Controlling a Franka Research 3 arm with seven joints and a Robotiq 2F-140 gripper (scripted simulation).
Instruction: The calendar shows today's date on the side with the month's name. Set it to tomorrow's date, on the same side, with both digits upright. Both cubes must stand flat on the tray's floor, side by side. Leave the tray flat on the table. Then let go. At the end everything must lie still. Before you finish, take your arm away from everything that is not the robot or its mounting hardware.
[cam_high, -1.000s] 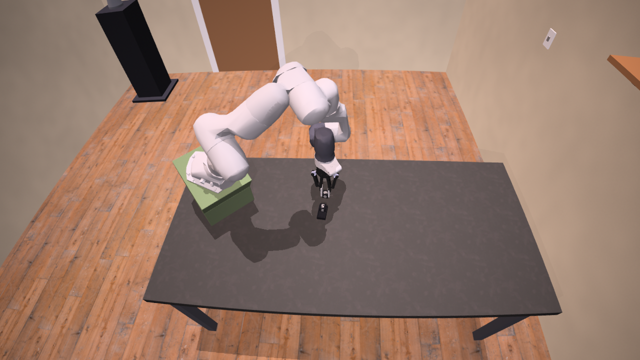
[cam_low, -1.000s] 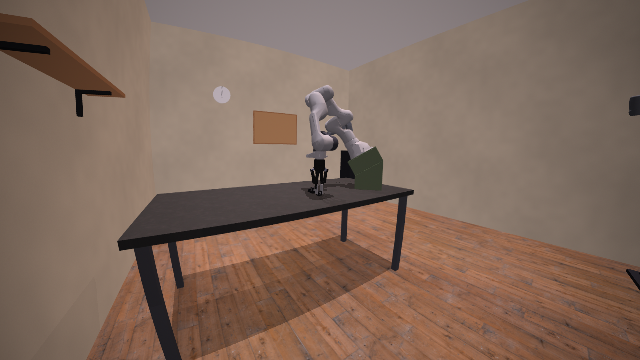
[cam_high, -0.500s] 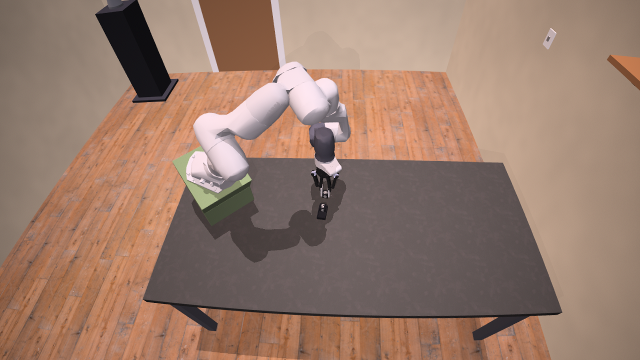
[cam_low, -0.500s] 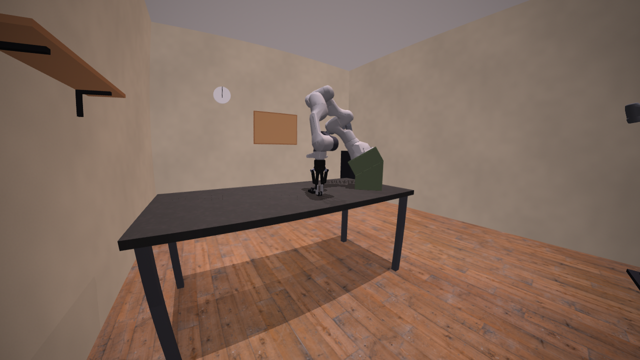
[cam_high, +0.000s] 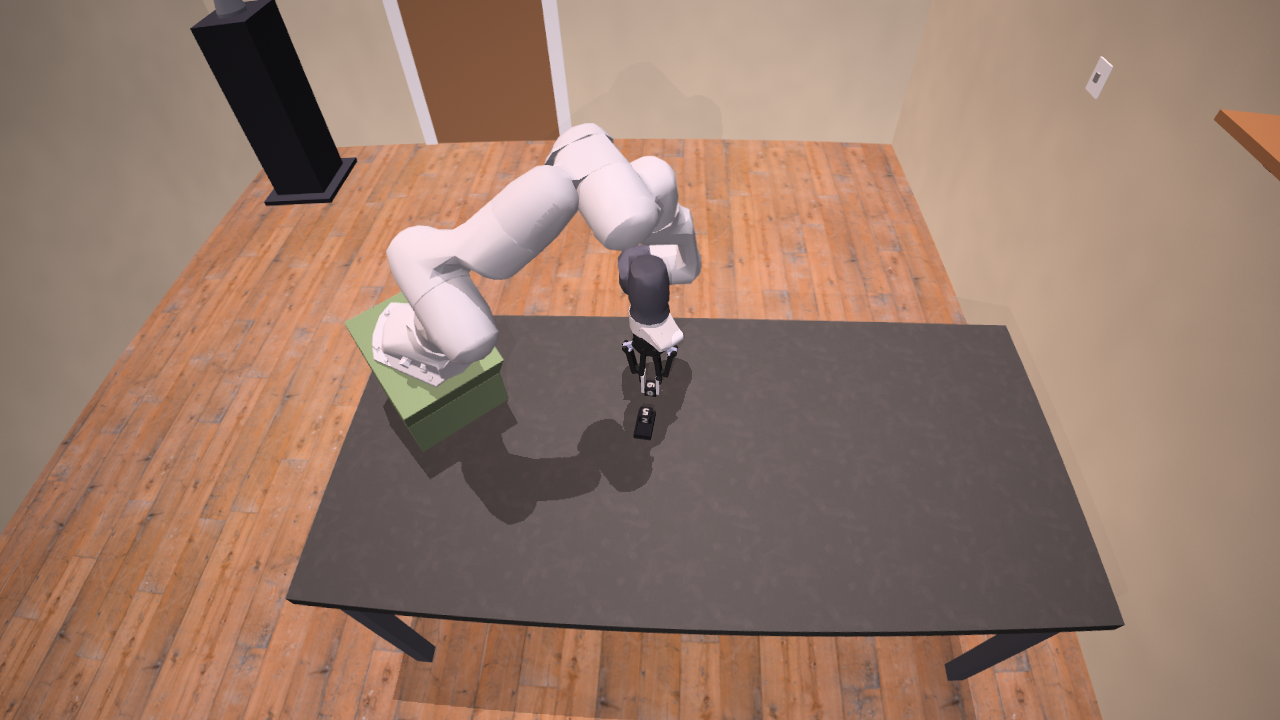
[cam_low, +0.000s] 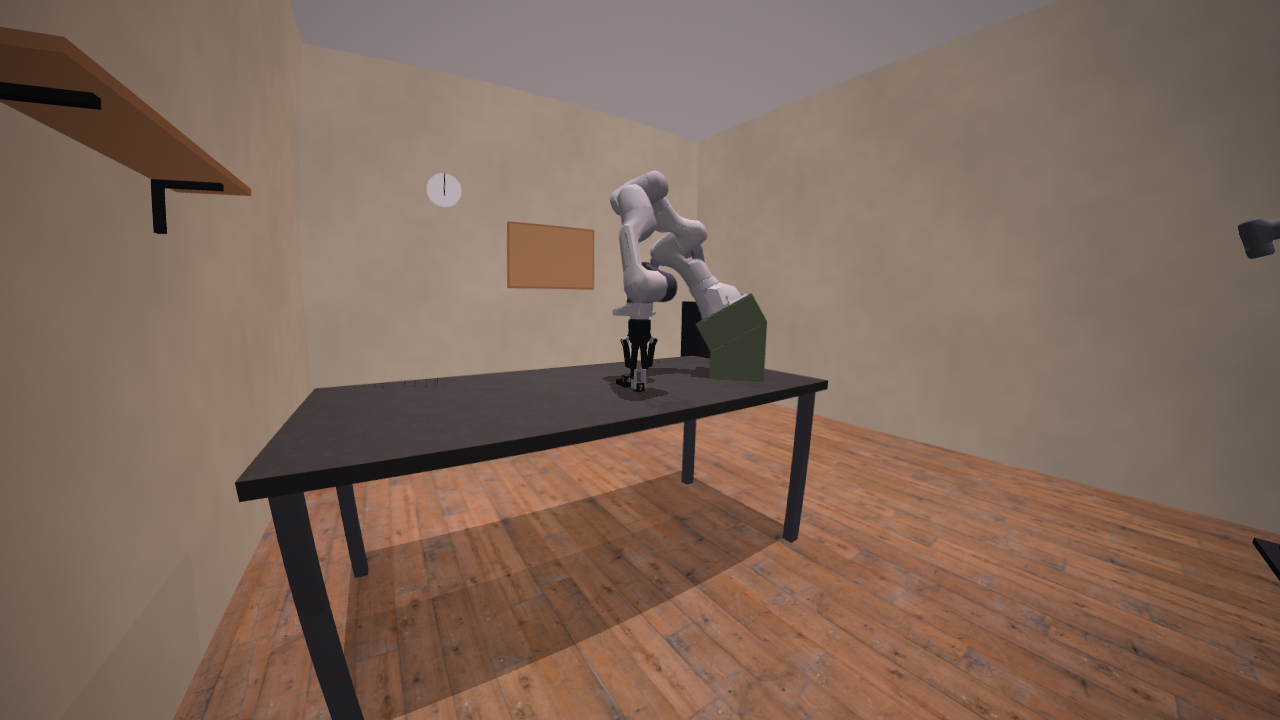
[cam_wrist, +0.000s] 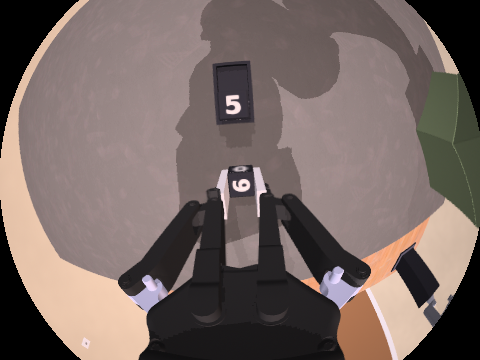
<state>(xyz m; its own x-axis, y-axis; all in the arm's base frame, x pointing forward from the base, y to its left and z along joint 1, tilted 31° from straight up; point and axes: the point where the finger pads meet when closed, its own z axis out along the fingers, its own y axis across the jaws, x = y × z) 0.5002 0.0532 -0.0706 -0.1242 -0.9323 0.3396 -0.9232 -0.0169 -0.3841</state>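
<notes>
Now: hand 10 mm past the black tray, 100 mm to the left of it and 30 mm above it. Round my hand: dark date cube 30 mm below.
</notes>
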